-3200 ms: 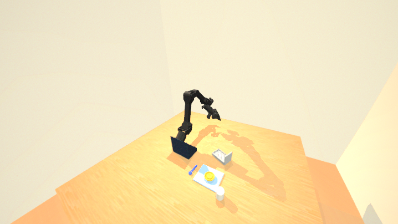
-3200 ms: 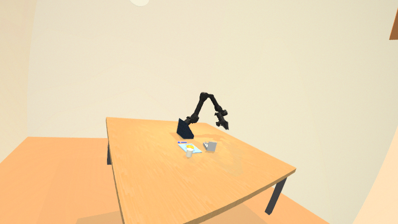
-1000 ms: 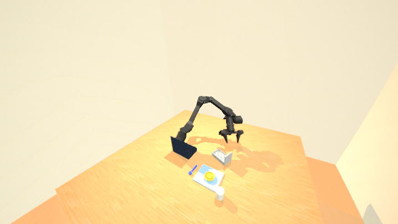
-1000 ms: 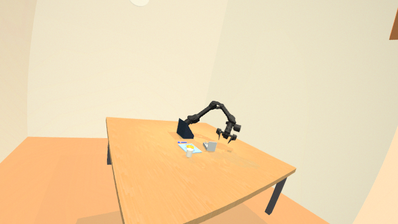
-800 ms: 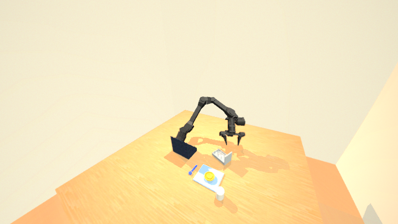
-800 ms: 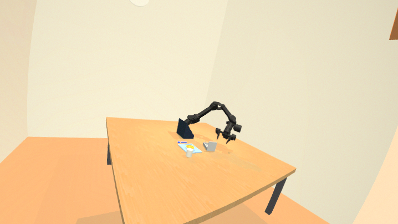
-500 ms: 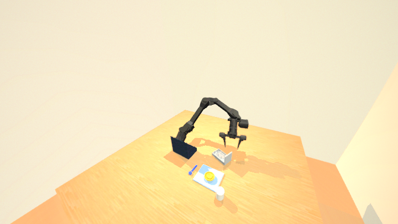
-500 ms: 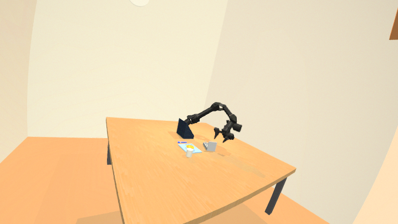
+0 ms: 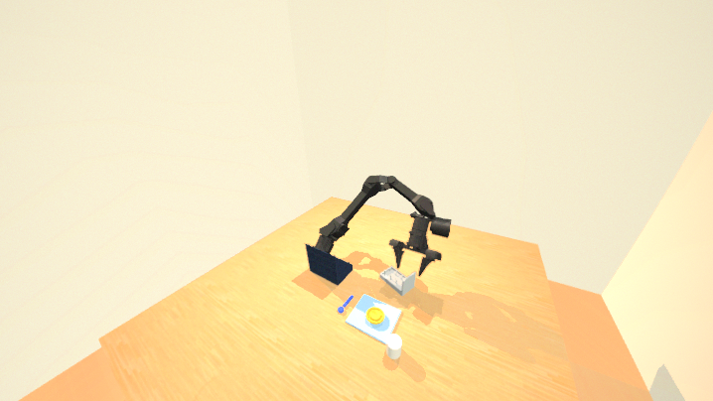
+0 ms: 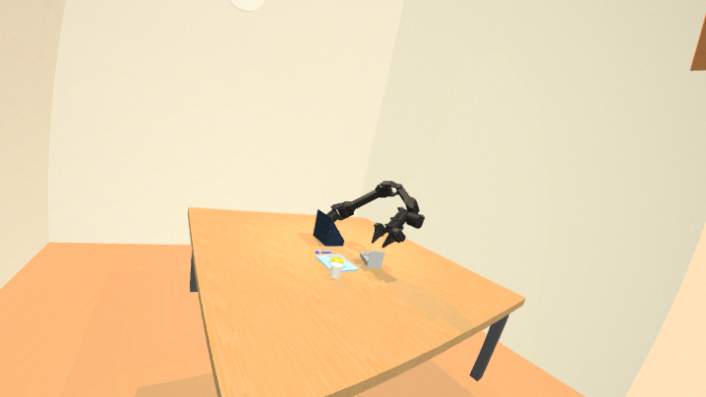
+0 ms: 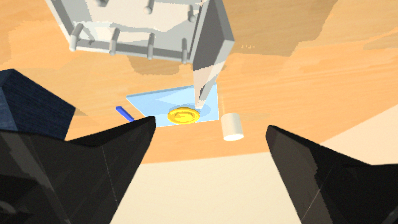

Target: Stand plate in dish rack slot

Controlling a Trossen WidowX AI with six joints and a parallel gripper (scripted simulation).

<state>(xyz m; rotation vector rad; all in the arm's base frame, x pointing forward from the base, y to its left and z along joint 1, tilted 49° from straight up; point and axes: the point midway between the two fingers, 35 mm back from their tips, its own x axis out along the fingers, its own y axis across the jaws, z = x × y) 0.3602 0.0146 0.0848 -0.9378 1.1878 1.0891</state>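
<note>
Right now my gripper tip is 15 cm to the left of the yellow plate, 9 cm above it and 5 cm past it. The rest, counted from my gripper tip: light blue mat 15 cm to the right, 10 cm below, 6 cm behind; dish rack 8 cm below, 5 cm behind, 4 cm to the left; white cup 22 cm to the right, 8 cm below, 4 cm ahead.
</note>
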